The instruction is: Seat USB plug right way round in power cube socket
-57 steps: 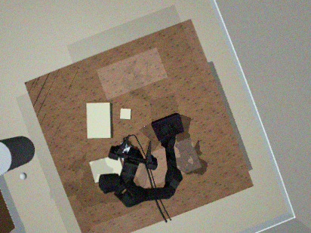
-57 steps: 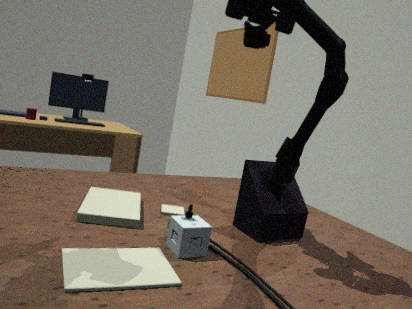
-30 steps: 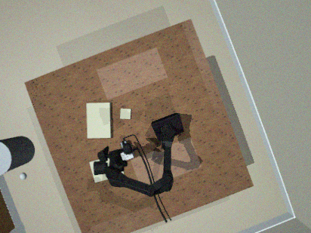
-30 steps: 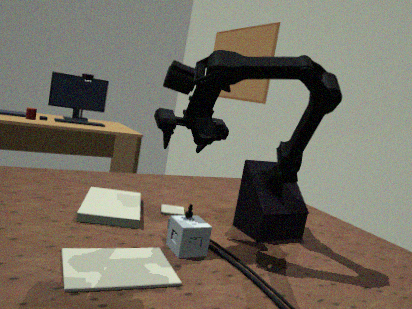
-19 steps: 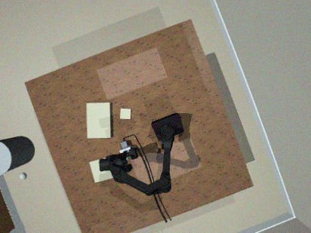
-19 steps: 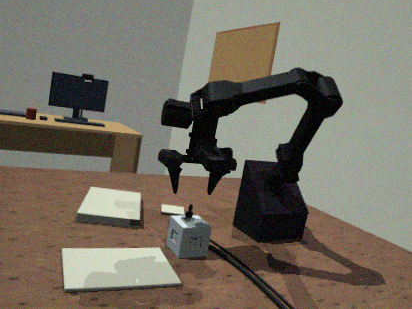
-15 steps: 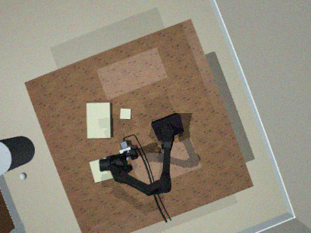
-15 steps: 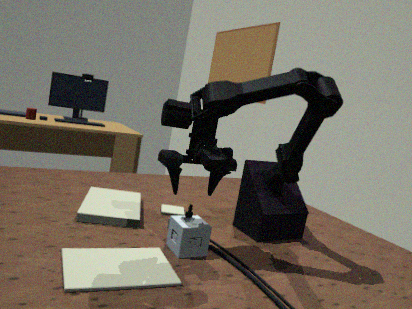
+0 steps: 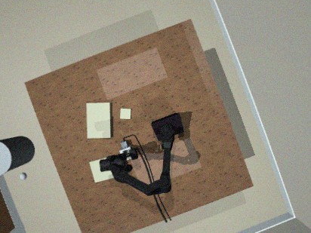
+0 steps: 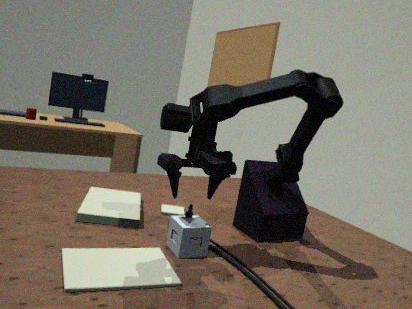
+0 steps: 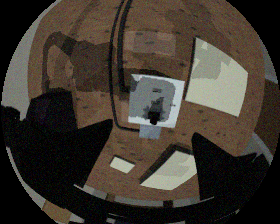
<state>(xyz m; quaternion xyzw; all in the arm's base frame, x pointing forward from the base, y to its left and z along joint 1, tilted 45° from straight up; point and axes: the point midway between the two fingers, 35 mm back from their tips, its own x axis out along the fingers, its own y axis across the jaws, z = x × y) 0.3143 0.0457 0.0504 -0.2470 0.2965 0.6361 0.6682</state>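
Now: gripper tip 4 cm above the USB plug. Also, from my gripper tip: thin cream sheet: 19 cm ahead, 13 cm below, 7 cm to the left; then cream tile: 25 cm to the right, 12 cm below, 8 cm behind; then thick cream slab: 27 cm to the right, 12 cm below, 11 cm ahead.
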